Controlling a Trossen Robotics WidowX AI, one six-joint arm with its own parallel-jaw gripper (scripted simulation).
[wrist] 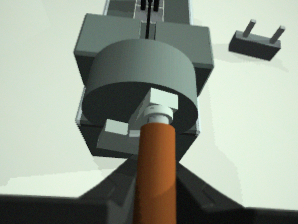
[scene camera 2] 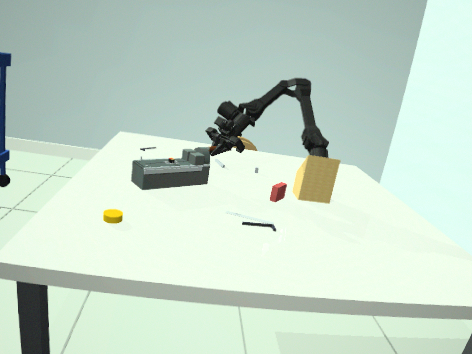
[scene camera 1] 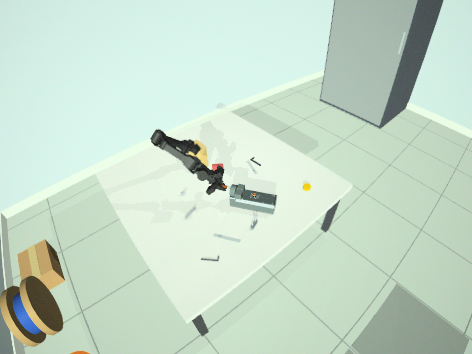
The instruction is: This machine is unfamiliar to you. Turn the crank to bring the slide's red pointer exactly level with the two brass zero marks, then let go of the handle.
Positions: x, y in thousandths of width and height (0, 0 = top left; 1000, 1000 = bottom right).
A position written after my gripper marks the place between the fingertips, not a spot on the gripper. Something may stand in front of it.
Observation:
In view: my gripper (scene camera 2: 444, 439) and a grey slide machine (wrist: 404, 261).
My gripper also shows in the wrist view (wrist: 505, 730).

